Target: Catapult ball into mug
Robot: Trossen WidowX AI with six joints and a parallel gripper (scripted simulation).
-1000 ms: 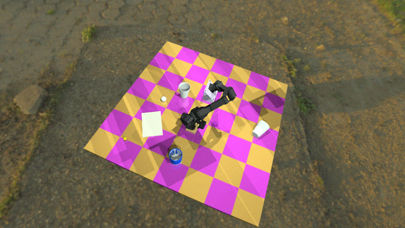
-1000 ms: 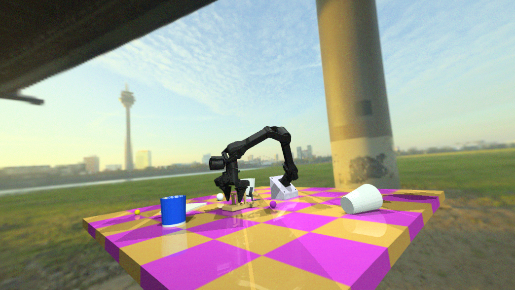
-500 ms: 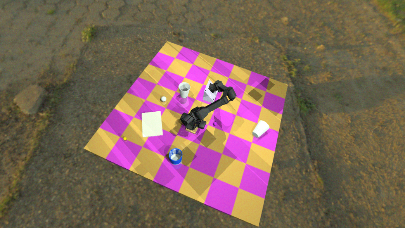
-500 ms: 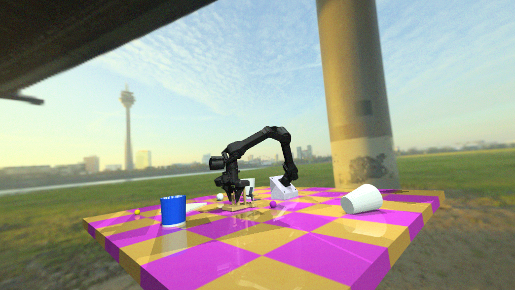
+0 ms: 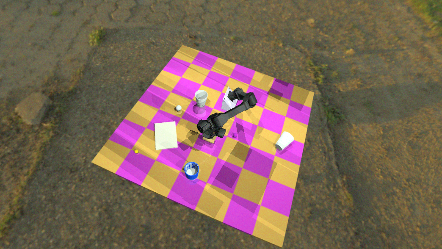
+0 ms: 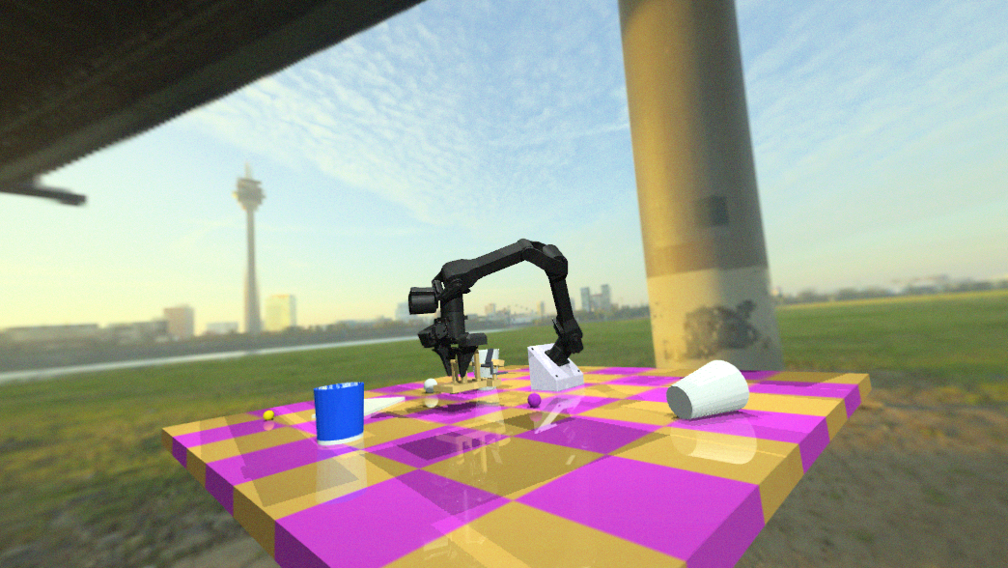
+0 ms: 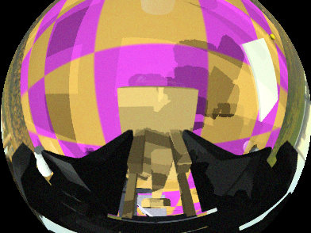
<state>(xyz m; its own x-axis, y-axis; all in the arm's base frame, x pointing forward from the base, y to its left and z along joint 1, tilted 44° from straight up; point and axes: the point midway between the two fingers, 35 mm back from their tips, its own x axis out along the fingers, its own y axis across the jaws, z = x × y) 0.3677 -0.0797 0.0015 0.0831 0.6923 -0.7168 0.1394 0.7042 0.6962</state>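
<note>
Now: the purple ball 16 cm to the left of my gripper tip, 9 cm behind it and 6 cm below it. From my gripper tip the other things lie so: blue mug: 28 cm ahead, 5 cm below, 4 cm to the right; wooden catapult: 6 cm behind, 3 cm to the left, 2 cm above; white slab: 31 cm to the right, 7 cm below, 6 cm ahead.
</note>
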